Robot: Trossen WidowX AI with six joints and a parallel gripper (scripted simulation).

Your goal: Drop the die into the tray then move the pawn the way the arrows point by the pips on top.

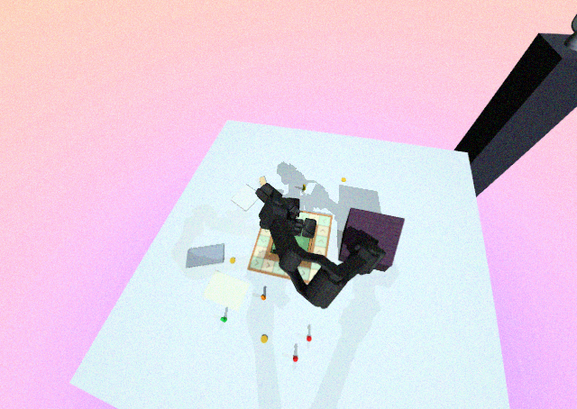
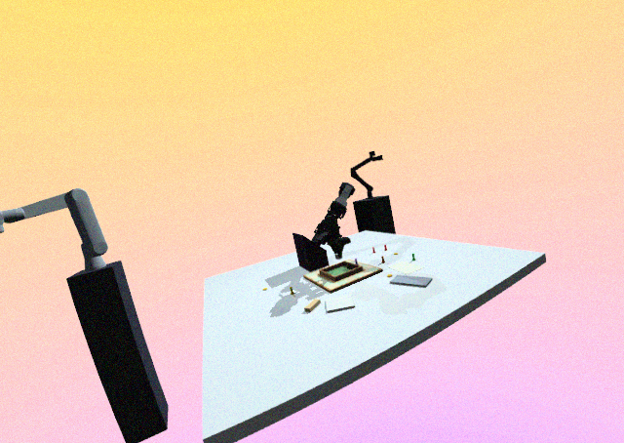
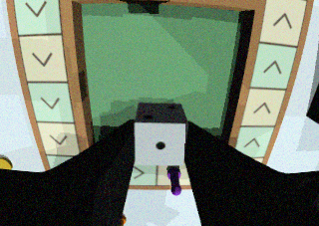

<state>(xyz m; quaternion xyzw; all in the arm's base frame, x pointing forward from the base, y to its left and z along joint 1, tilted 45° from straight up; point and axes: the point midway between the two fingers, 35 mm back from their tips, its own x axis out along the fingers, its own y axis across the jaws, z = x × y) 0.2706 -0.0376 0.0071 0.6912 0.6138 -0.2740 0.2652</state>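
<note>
The purple pawn lies 11 cm to the left of my gripper tip, 6 cm below it and 2 cm behind it. Also, from my gripper tip: white die: right at my gripper tip; green dice tray: 8 cm below; orange pawn: 22 cm to the left, 8 cm below, 6 cm ahead.
</note>
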